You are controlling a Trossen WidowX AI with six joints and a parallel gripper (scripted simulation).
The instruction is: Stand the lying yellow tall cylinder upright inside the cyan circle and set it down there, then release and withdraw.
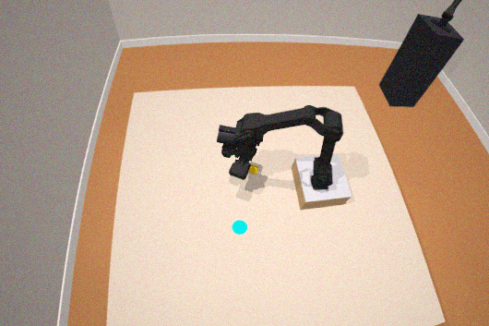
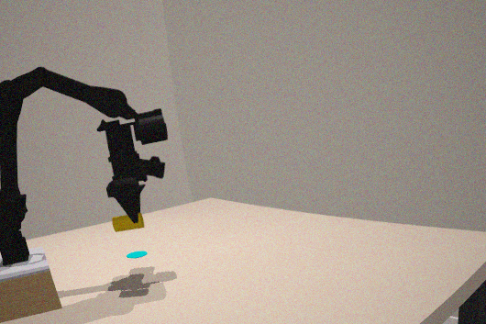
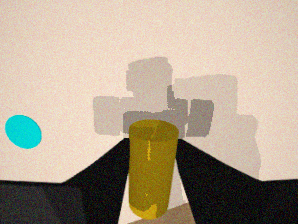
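Now: gripper tip 200 mm to the right of the cyan circle, 130 mm above it and 20 mm short of it. Also, from my gripper tip: yellow tall cylinder (20 mm behind, 10 mm to the left).
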